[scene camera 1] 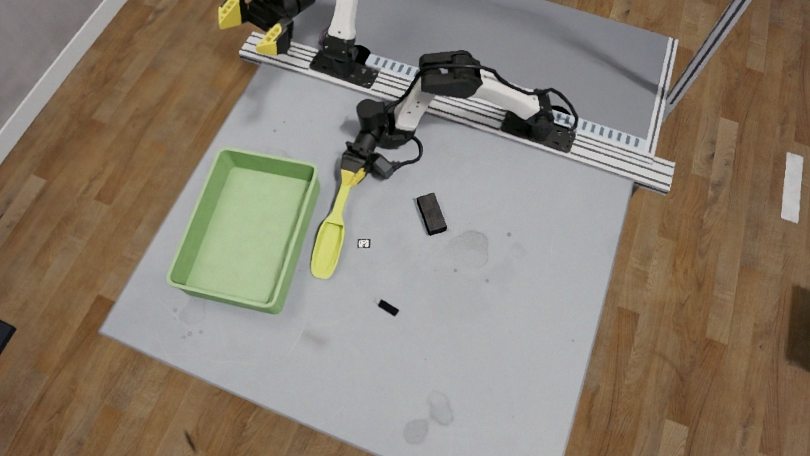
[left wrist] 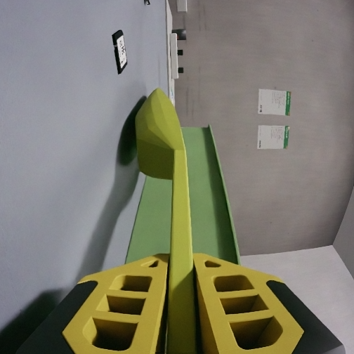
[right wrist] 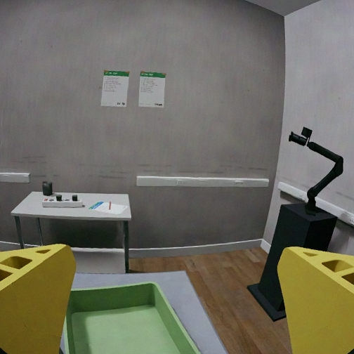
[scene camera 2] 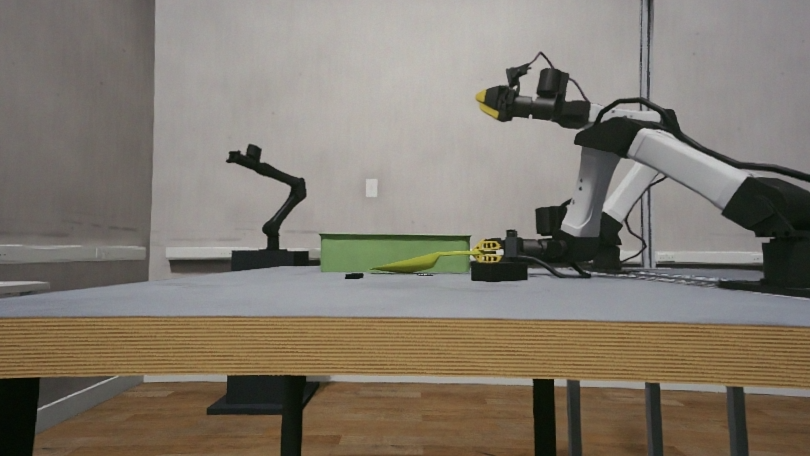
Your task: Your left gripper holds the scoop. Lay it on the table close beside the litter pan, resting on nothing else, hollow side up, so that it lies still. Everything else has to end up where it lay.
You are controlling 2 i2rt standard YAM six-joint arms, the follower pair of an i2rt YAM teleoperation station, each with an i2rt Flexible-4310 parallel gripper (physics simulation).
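Places are measured from the left arm's base along level axes (x right, y back, z down), in millimetres.
Pixels of known places: left gripper, fingertip midpoint: (scene camera 1: 345, 186) (scene camera 2: 472, 252); right gripper, fingertip midpoint: (scene camera 1: 237, 37) (scene camera 2: 477, 101); left arm's base, link origin: (scene camera 1: 537, 132) (scene camera 2: 797, 294); right arm's base, link origin: (scene camera 1: 344, 70) (scene camera 2: 605, 272).
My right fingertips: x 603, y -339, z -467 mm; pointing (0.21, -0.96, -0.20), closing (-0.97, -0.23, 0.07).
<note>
For each thing: its top centre in the pictures, then the offset to it from my right fingertips. Level surfaces: height alone.
- yellow scoop, top centre: (scene camera 2: 433, 249) (scene camera 1: 335, 217) dz +413, dx -211, dy -124 mm
- green litter pan, top centre: (scene camera 1: 244, 221) (scene camera 2: 392, 235) dz +375, dx -25, dy -231 mm
- table, surface height: dz +467 mm
- black block, top centre: (scene camera 2: 499, 262) (scene camera 1: 432, 211) dz +436, dx -423, dy -10 mm
- small black-and-white card, top centre: (scene camera 1: 364, 243) dz +465, dx -293, dy -144 mm
- small black stick, top centre: (scene camera 2: 355, 273) (scene camera 1: 386, 306) dz +459, dx -409, dy -273 mm
The yellow scoop (scene camera 1: 327, 249) (scene camera 2: 409, 263) (left wrist: 159, 130) is beside the right side of the green litter pan (scene camera 1: 299, 237) (scene camera 2: 362, 252) (left wrist: 202, 200) (right wrist: 120, 288) in scene camera 1, a narrow gap apart, hollow side up. In scene camera 2 its bowl is at or just above the table (scene camera 1: 498, 339) (scene camera 2: 238, 300), its handle raised; whether the bowl touches the table I cannot tell. My left gripper (scene camera 1: 353, 174) (scene camera 2: 479, 252) (left wrist: 180, 262) is shut on the handle's end, low over the table. My right gripper (scene camera 1: 249, 31) (scene camera 2: 481, 104) (right wrist: 176, 262) is open and empty, high up over the rail end.
A black block (scene camera 1: 431, 214) (scene camera 2: 498, 271) lies right of the scoop in scene camera 1. A small black-and-white card (scene camera 1: 363, 243) (left wrist: 120, 52) lies close to the bowl's right. A small black stick (scene camera 1: 388, 307) (scene camera 2: 354, 275) lies further toward the lower middle.
</note>
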